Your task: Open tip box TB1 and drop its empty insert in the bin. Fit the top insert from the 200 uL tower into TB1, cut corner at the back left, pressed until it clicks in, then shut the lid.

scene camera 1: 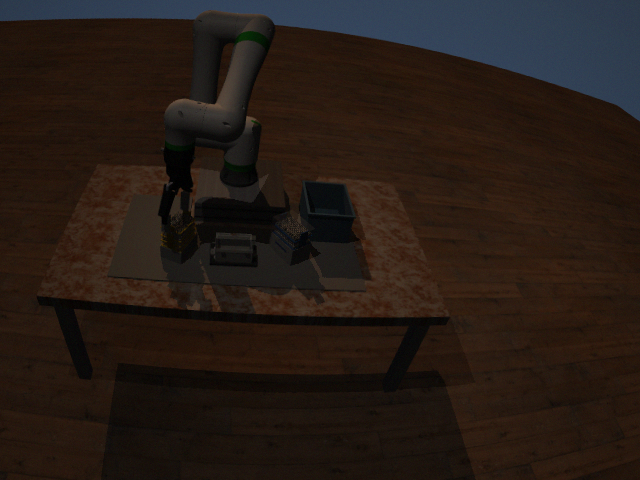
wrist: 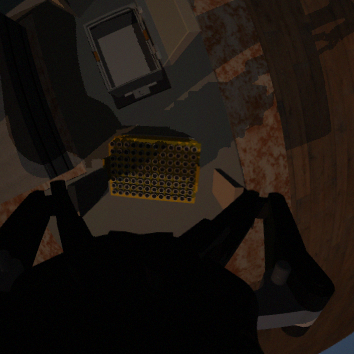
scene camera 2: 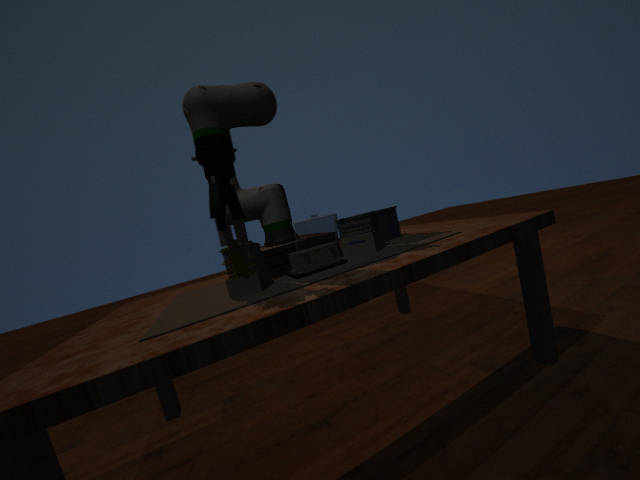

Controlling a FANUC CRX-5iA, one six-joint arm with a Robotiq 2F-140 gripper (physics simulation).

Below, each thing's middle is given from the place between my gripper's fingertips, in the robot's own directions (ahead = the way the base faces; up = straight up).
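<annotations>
My gripper is 30 mm above the insert full of tips [wrist: 168, 170], 10 mm past it and 10 mm to the right of it. Counted from my hand, the blue tower [scene camera 2: 359, 234] is 70 mm below, 50 mm behind and 390 mm to the left. The lid [wrist: 171, 34] is 20 mm below my hand, 60 mm ahead of it and 200 mm to the left, while the bin [scene camera 1: 326, 206] is 70 mm below my hand, 230 mm behind it and 520 mm to the left.
</annotations>
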